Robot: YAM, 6 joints.
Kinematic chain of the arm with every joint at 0, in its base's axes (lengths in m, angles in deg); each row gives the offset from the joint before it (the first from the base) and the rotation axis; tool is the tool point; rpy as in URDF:
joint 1: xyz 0 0 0.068 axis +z
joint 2: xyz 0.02 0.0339 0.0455 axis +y
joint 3: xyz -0.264 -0.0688 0 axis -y
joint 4: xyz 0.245 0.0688 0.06 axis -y
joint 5: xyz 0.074 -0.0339 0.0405 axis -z
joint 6: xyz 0.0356 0 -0.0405 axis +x
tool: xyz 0 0 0 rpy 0 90 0
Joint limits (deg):
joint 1: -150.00..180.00
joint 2: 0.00..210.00
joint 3: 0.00..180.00
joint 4: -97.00..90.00
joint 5: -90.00..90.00
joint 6: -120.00..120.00
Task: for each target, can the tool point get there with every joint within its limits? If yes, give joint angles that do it. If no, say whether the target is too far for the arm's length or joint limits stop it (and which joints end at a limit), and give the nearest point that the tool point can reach.
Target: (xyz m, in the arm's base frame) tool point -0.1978 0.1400 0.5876
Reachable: yes | joints -27.78 30.83 108.98 27.99 -62.81 -31.55
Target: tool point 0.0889 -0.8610 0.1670
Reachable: no: too far | nearest point 0.0662 -0.6412 0.1530 | short by 0.221 m
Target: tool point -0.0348 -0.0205 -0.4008
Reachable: no: joint limits stop it (at a limit: joint 2) | nearest point -0.0651 -0.0383 -0.3363 | short by 0.073 m
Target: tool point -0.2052 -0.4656 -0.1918
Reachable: yes | joints -115.78 188.57 132.69 -11.52 -29.90 51.64
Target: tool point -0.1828 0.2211 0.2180
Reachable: yes | joints 135.74 90.39 30.35 74.39 59.78 34.15
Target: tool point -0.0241 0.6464 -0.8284
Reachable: no: too far | nearest point -0.0152 0.4080 -0.3432 | short by 0.541 m
